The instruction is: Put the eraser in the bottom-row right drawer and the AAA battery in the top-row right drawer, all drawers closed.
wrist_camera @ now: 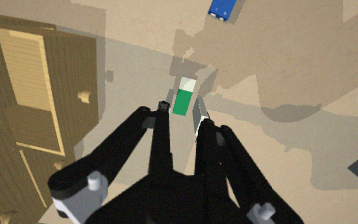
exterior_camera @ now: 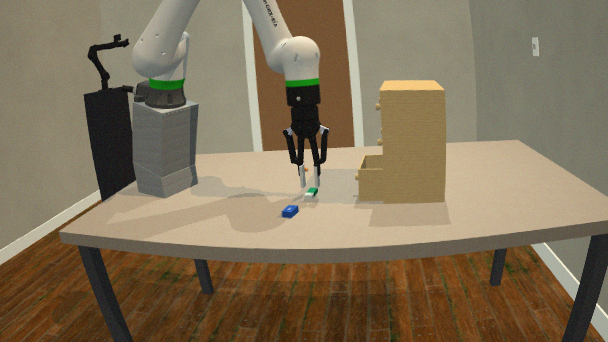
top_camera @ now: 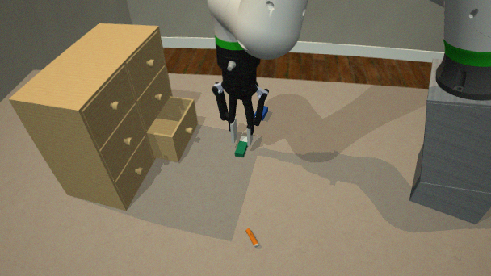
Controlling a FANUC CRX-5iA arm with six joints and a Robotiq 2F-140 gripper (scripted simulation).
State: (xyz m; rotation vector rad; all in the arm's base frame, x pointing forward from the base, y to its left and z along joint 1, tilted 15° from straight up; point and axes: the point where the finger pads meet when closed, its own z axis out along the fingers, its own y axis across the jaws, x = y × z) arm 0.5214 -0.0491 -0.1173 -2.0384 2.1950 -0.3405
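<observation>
Right now my hand is 10 mm to the left of the white eraser and 50 mm above it. The rest, counted from my hand: orange AAA battery (70 mm behind, 260 mm to the left, 50 mm below); small blue block (30 mm behind, 130 mm to the right, 50 mm below).
</observation>
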